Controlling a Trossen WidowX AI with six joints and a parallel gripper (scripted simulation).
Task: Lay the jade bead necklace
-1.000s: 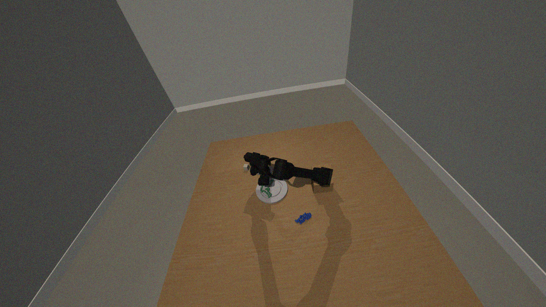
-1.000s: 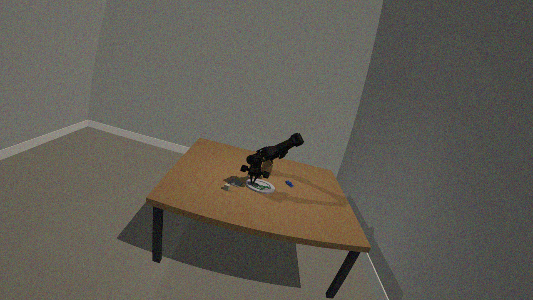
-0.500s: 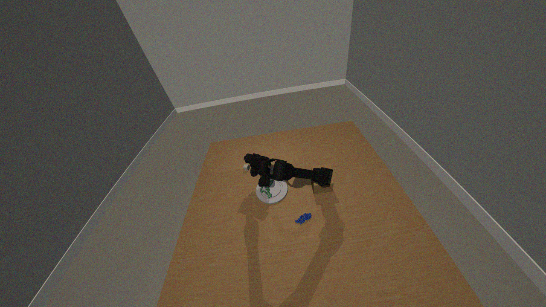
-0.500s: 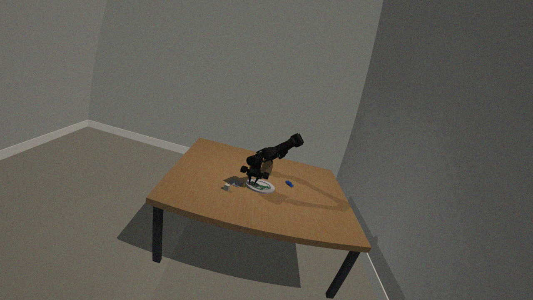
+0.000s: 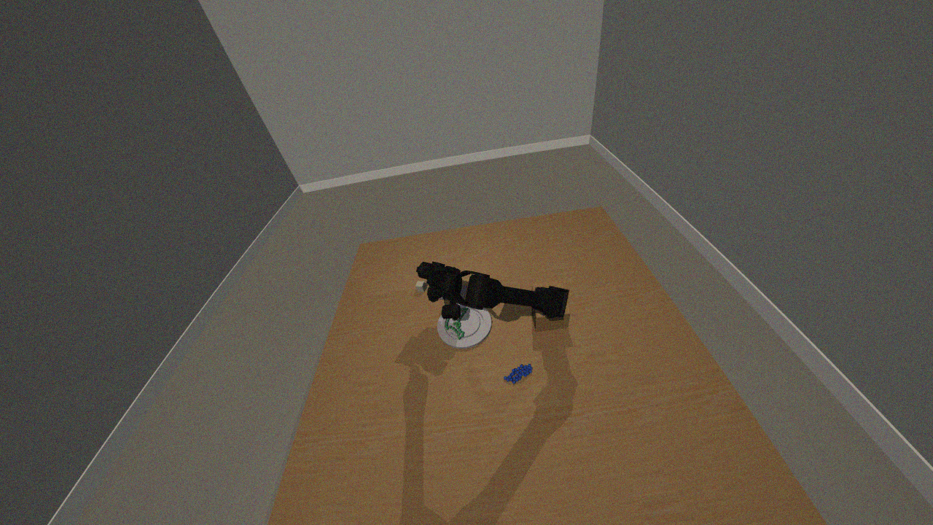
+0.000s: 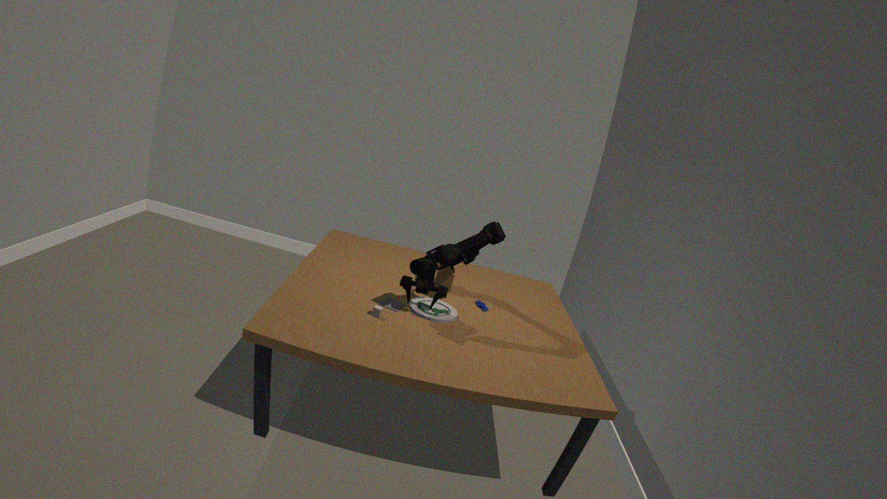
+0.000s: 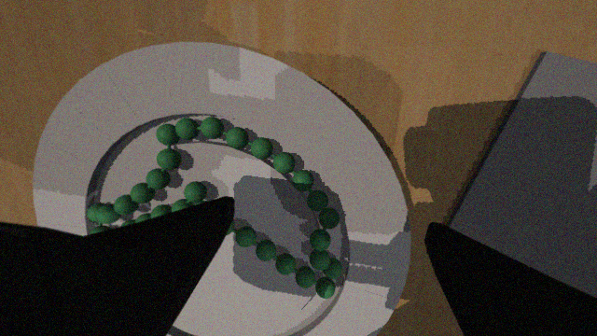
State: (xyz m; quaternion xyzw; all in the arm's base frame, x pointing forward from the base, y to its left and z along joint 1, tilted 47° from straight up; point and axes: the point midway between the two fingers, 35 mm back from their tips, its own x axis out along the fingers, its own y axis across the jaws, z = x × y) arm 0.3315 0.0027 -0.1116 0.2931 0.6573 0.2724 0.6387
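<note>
My gripper tip is 60 mm to the right of the round bead board, 30 mm past it and 10 mm above it. The rest, counted from my gripper tip: pale block (150 mm ahead, 140 mm to the right); flat grey plate (110 mm to the right, 20 mm below, 20 mm ahead).
</note>
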